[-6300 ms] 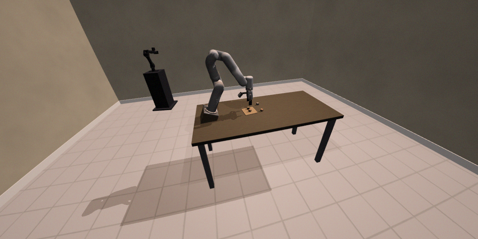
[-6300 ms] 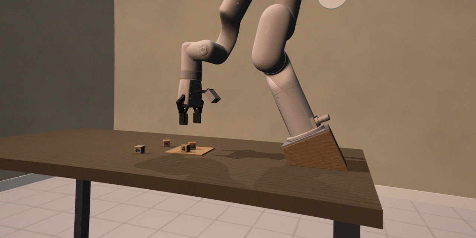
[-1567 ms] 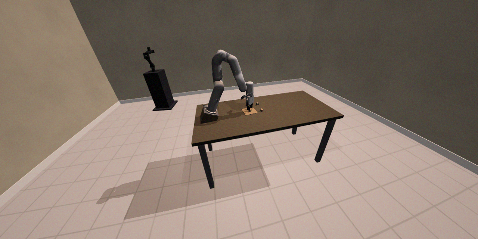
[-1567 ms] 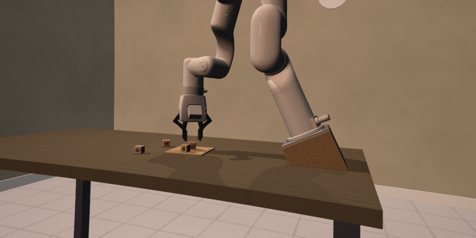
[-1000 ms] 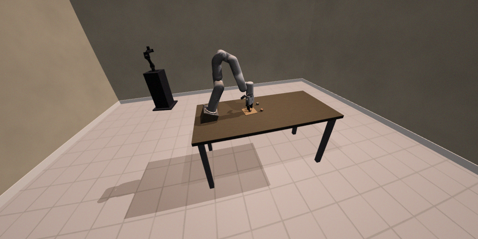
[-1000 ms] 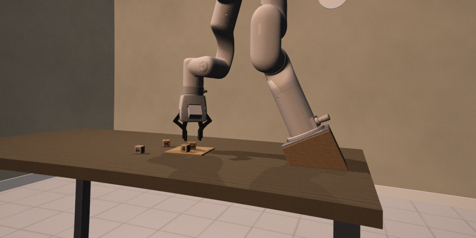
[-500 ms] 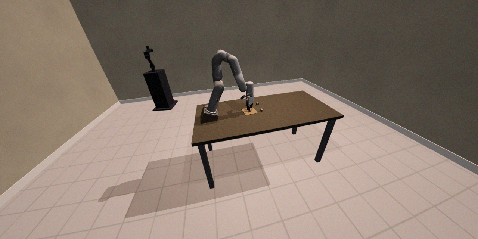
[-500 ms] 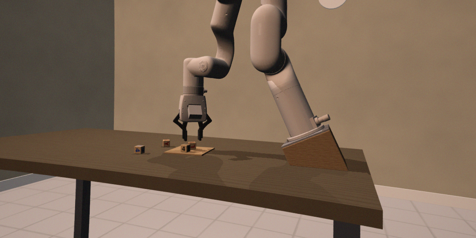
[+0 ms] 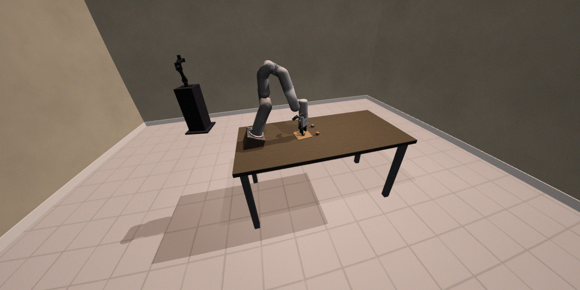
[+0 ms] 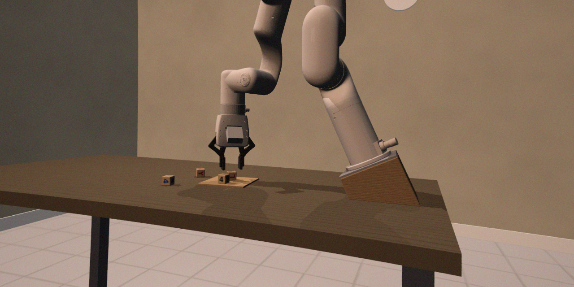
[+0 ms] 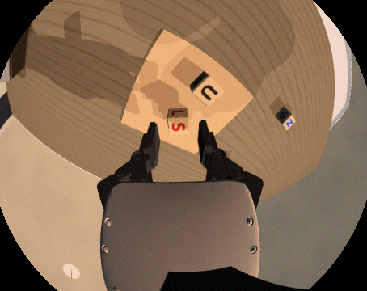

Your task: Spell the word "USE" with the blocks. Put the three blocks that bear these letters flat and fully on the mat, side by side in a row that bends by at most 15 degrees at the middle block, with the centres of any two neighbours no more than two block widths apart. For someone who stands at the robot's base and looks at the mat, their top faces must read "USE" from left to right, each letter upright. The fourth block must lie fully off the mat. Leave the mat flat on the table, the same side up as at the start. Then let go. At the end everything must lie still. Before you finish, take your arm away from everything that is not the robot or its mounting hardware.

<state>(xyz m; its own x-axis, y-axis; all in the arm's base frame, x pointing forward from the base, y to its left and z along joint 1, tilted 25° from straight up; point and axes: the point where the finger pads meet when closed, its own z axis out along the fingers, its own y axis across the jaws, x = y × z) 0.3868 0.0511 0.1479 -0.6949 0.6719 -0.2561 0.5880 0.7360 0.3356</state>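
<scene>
The tan mat is 50 mm below my hand, 20 mm to the left of it and 10 mm behind it.
</scene>
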